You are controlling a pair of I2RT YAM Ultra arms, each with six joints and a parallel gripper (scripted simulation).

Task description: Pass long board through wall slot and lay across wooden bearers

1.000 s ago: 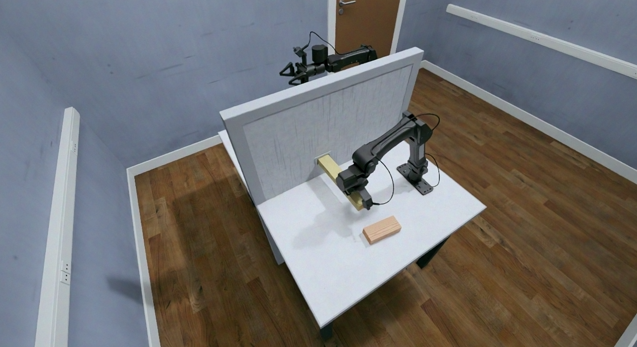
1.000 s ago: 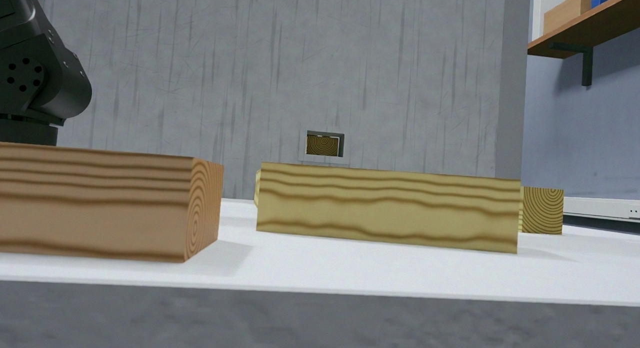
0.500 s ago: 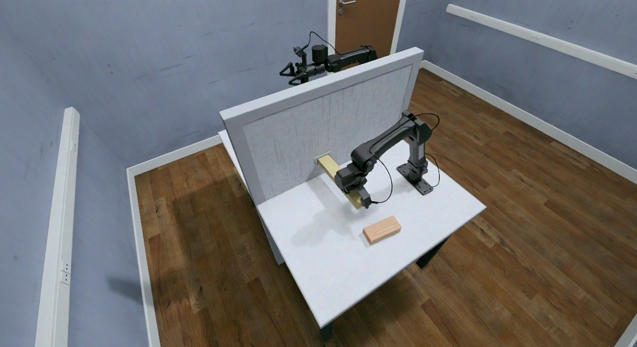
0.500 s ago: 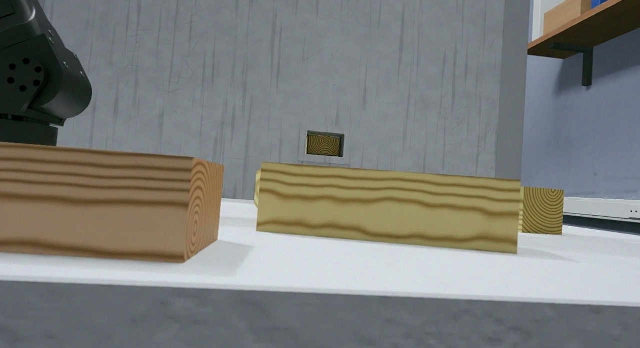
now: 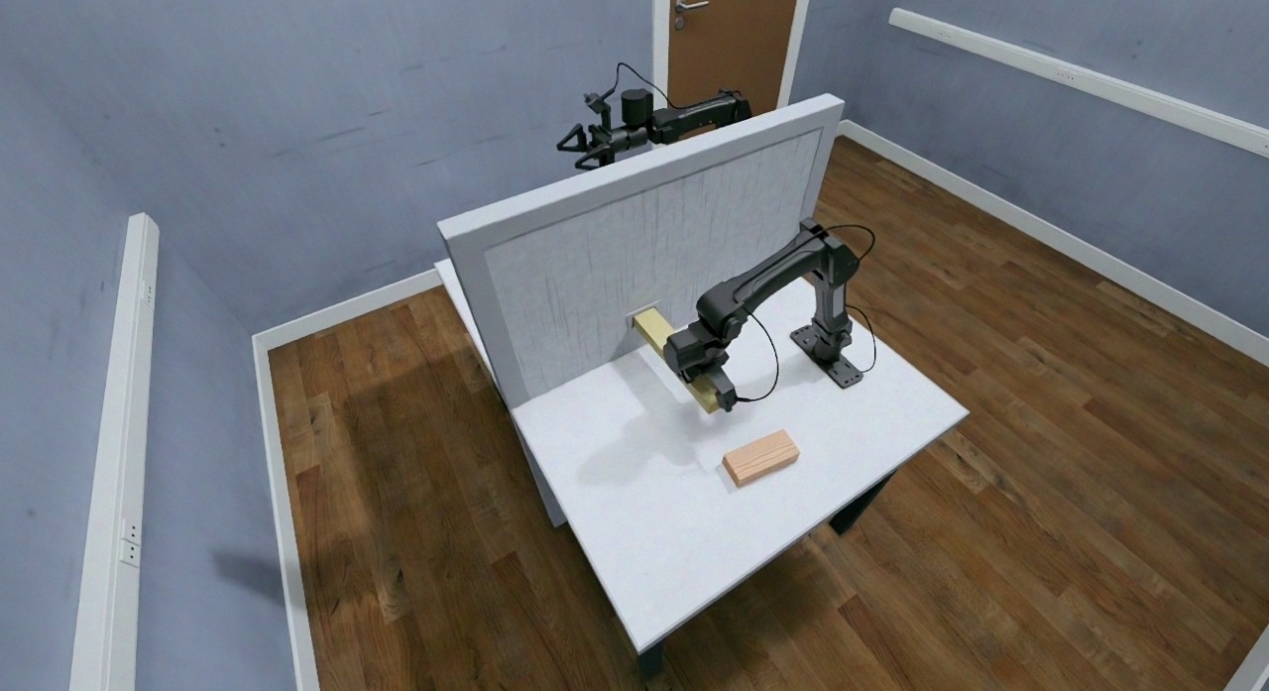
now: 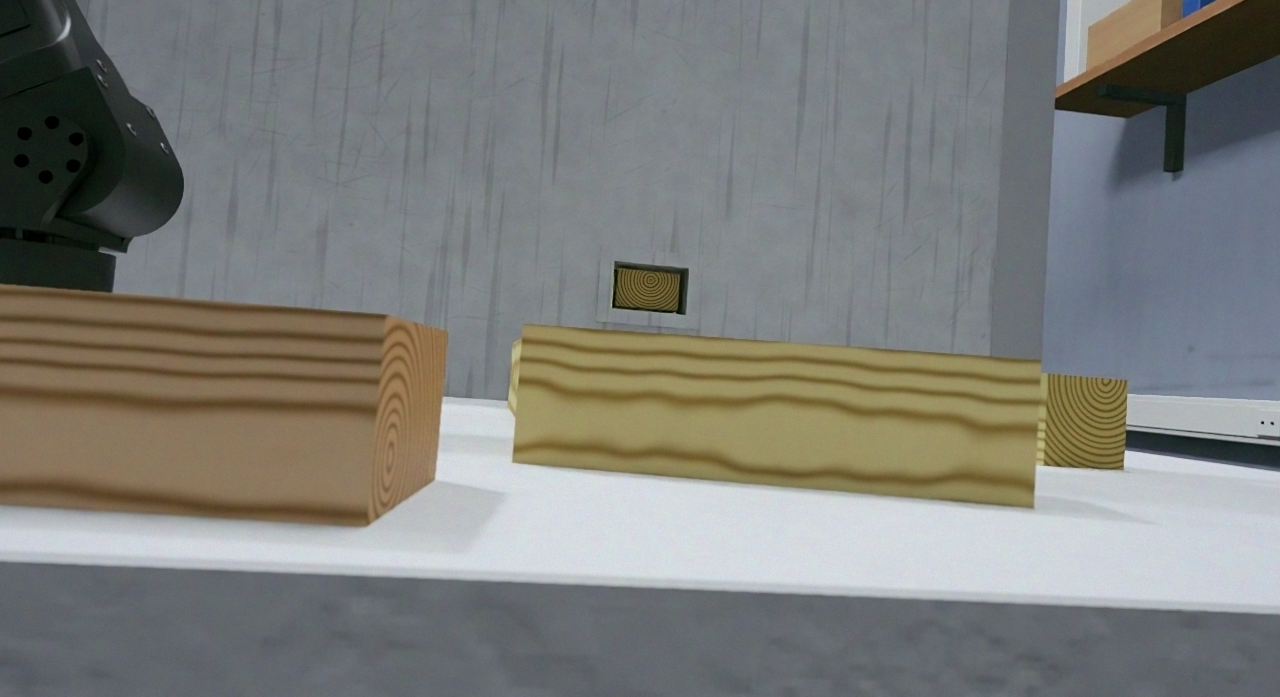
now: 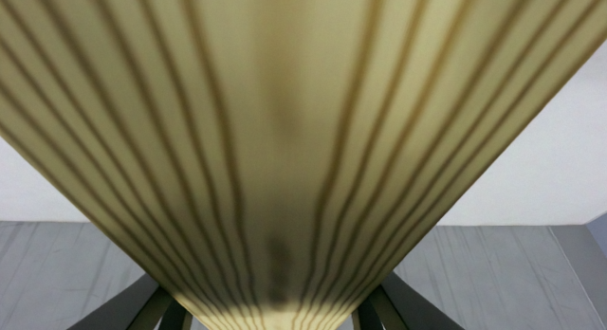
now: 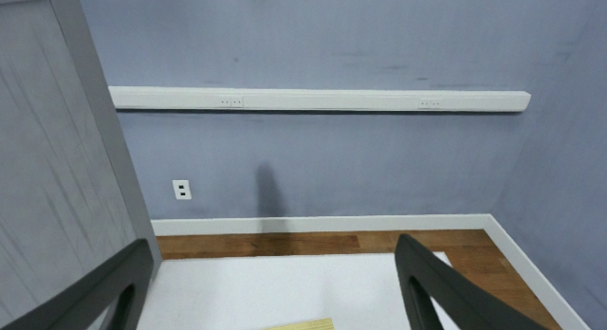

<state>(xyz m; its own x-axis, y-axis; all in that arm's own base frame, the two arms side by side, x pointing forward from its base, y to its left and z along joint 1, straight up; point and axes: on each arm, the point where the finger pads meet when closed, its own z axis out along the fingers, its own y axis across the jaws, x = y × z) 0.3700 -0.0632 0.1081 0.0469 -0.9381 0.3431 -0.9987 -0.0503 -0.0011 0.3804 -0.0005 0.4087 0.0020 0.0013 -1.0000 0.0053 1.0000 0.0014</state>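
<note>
The long pale board lies 6 cm to the right of my left hand. The rest, counted from my left hand: brown offcut: 3 cm behind, 22 cm to the left, 9 cm below; then pale wooden bearer: 17 cm ahead, 45 cm to the right, 8 cm below.
</note>
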